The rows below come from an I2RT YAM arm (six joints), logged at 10 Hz.
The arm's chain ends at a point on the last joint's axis. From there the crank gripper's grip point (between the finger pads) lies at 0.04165 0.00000 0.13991 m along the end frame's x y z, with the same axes.
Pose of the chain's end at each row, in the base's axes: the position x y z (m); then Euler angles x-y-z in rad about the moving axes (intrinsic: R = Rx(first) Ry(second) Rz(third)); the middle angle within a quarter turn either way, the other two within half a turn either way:
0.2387 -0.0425 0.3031 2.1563 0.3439 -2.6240
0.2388 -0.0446 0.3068 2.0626 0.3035 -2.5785
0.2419 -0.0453 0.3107 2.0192 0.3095 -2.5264
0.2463 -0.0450 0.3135 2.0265 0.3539 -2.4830
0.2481 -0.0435 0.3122 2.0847 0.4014 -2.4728
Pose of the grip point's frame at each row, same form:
0.2518 -0.1511 0.2064 2.1563 0.3439 -2.6240
0.2470 -0.1611 0.2192 2.0626 0.3035 -2.5785
0.2521 -0.1643 0.2268 2.0192 0.3095 -2.5264
0.2639 -0.1619 0.2278 2.0265 0.3539 -2.4830
0.2727 -0.1541 0.2201 2.0847 0.4014 -2.4728

